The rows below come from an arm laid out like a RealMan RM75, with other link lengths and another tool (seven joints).
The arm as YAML. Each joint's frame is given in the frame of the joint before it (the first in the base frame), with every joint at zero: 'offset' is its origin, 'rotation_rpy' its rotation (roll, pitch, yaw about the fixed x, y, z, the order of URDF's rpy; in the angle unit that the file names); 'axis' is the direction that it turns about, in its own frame. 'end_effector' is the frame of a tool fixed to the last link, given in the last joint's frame.
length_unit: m
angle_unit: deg
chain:
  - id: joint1
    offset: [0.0, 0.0, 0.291]
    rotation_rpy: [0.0, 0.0, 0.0]
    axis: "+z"
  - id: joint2
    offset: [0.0, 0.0, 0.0]
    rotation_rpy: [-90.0, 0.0, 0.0]
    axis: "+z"
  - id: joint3
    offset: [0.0, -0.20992, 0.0]
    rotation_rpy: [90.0, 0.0, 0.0]
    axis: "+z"
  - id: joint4
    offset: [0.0, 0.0, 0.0]
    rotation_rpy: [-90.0, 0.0, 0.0]
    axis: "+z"
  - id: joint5
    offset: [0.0, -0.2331, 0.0]
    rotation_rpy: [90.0, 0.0, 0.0]
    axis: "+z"
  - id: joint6
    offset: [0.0, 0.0, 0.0]
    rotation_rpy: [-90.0, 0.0, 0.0]
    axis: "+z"
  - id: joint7
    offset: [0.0, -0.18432, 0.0]
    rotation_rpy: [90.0, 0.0, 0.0]
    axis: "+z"
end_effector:
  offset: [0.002, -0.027, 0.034]
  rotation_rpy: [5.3, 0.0, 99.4]
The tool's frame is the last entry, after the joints.
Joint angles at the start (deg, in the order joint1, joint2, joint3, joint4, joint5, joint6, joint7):
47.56, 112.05, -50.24, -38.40, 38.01, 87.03, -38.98
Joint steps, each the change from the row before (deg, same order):
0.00, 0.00, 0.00, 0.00, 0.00, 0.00, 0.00
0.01, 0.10, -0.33, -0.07, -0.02, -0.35, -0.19
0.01, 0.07, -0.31, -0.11, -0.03, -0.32, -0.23
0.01, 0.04, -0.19, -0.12, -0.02, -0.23, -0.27
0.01, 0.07, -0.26, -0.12, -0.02, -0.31, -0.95
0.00, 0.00, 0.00, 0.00, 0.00, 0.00, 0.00
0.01, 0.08, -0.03, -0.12, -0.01, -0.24, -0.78
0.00, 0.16, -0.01, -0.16, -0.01, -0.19, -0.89
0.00, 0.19, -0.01, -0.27, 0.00, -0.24, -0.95
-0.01, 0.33, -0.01, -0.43, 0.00, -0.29, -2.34
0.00, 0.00, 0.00, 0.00, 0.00, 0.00, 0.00
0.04, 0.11, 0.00, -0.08, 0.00, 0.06, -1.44
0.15, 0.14, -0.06, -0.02, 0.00, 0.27, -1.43
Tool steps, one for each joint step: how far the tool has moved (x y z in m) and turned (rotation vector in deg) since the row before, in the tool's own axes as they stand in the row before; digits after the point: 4 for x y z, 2 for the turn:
0.0000, 0.0000, 0.0000, 0.00, 0.00, 0.00
-0.0001, 0.0009, 0.0007, -0.06, -0.32, -0.40
-0.0002, 0.0010, 0.0003, -0.09, -0.35, -0.45
-0.0001, 0.0010, 0.0000, -0.12, -0.27, -0.44
-0.0001, 0.0015, 0.0002, -0.12, -0.38, -1.15
0.0000, 0.0000, 0.0000, 0.00, 0.00, 0.00
0.0001, 0.0015, 0.0000, -0.22, -0.20, -0.87
0.0006, 0.0013, 0.0004, -0.18, -0.13, -1.00
0.0008, 0.0020, 0.0002, -0.29, -0.18, -1.12
0.0016, 0.0031, 0.0005, -0.38, -0.29, -2.60
0.0000, 0.0000, 0.0000, 0.00, 0.00, 0.00
0.0011, 0.0009, 0.0004, 0.03, -0.04, -1.54
0.0023, 0.0007, 0.0009, 0.26, 0.12, -1.65

